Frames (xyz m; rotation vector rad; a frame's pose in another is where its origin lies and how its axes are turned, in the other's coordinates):
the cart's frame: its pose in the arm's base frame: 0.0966 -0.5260 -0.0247 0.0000 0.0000 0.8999
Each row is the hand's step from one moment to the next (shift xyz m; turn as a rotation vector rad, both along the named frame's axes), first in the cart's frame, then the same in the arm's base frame.
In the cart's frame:
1: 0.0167 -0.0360 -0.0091 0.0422 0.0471 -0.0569
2: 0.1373 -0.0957 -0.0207 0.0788 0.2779 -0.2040
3: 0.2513 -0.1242 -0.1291 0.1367 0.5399 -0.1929
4: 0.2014 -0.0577 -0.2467 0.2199 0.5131 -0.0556
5: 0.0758 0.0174 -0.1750 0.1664 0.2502 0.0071
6: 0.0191 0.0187 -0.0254 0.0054 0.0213 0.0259
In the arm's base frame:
1: 0.0386 -0.0093 -0.0091 -0.0107 0.0623 -0.0569
2: 0.1603 0.0480 -0.0207 -0.1687 0.2345 -0.2040
3: 0.2535 0.1196 -0.1291 -0.3379 0.4427 -0.1929
4: 0.1704 0.1219 -0.2467 -0.2652 0.4912 -0.0556
5: 0.0335 0.0702 -0.1750 -0.0925 0.2859 0.0071
6: -0.0028 0.0266 -0.0254 -0.0133 0.0175 0.0259

